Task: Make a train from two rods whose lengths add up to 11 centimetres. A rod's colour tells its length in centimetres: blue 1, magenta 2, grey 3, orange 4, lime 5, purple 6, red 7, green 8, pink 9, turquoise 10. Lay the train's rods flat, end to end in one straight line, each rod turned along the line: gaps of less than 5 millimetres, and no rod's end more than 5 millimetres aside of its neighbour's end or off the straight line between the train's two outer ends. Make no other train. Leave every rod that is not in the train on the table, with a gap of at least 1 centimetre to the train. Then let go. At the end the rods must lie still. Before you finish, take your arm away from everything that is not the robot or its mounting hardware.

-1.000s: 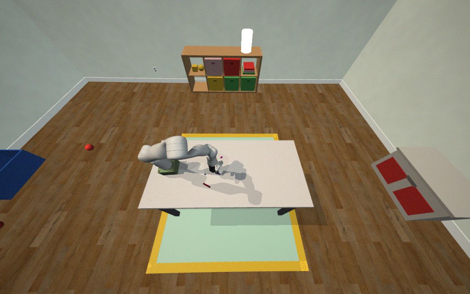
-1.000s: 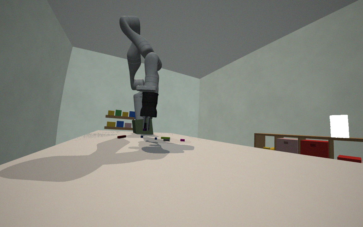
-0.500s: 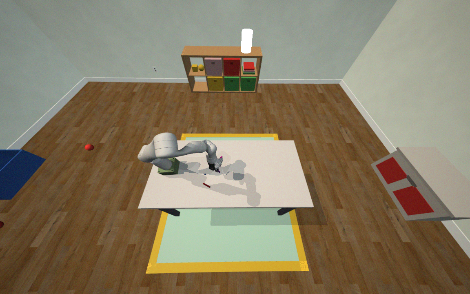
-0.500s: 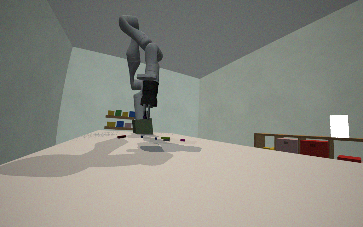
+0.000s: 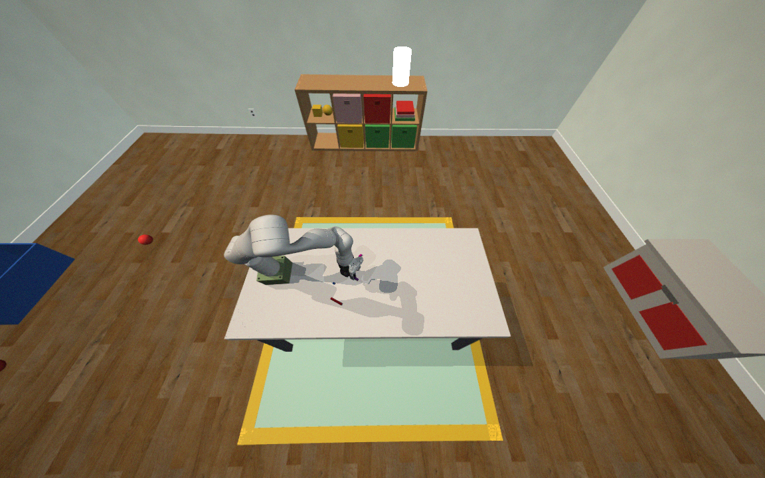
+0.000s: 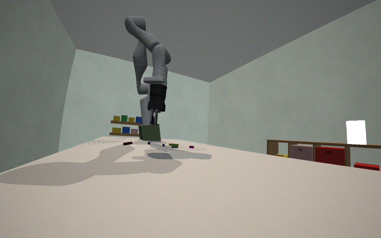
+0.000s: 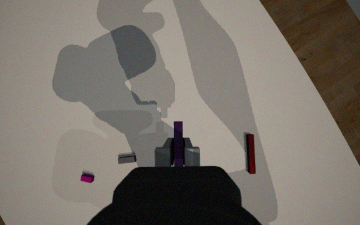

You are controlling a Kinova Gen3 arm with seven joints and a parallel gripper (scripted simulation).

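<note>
The lime rod lies 70 mm behind my hand, 130 mm to the left of it and 110 mm below it. Round my hand: small blue rod (50 mm behind, 70 mm to the left, 110 mm below); purple rod (10 mm below); grey rod (20 mm ahead, 100 mm to the left, 110 mm below).
</note>
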